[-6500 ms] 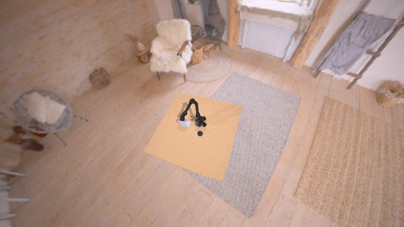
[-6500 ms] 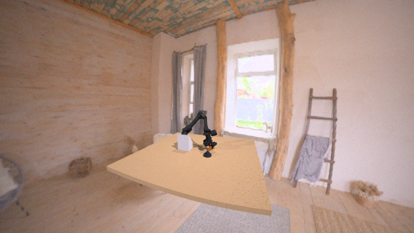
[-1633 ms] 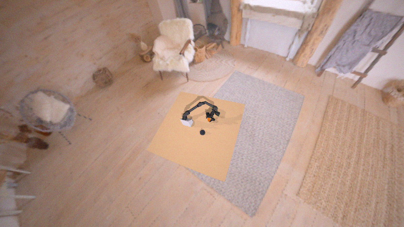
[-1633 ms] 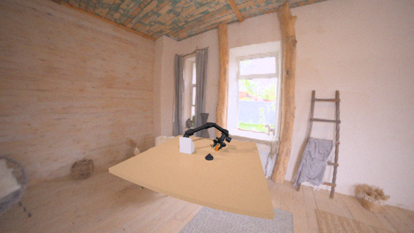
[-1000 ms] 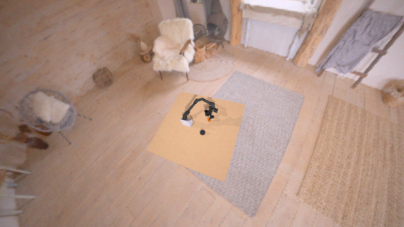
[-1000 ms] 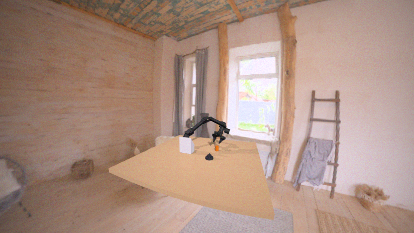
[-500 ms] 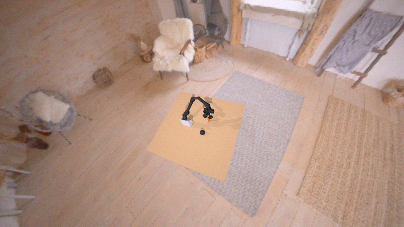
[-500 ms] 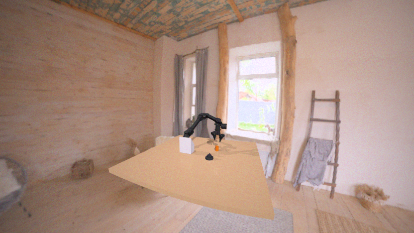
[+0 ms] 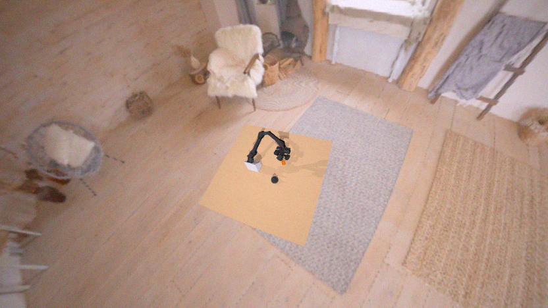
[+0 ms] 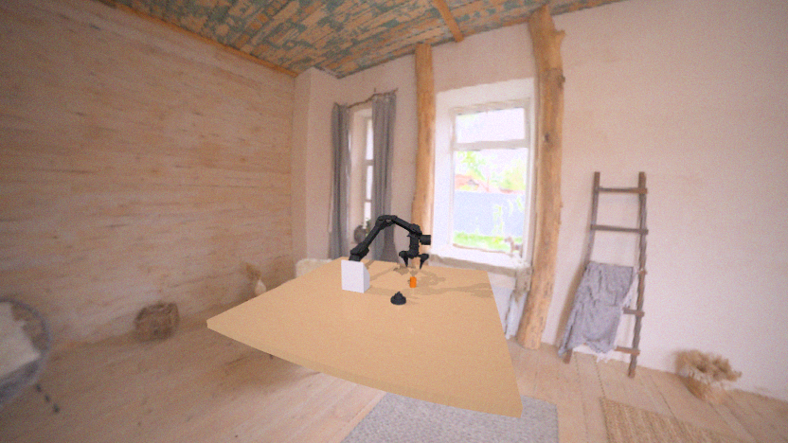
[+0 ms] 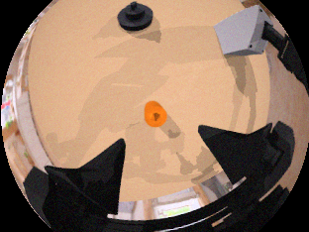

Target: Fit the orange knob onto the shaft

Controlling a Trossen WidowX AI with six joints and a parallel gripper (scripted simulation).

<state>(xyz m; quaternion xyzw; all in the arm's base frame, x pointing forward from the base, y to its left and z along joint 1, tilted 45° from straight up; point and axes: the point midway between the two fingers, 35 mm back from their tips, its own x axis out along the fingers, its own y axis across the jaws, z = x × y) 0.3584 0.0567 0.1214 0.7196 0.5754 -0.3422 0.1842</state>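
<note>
My gripper tip is 100 mm above the orange knob. The rest, counted from my gripper tip: dark round pedestal 50 mm behind, 230 mm to the right, 90 mm below.
</note>
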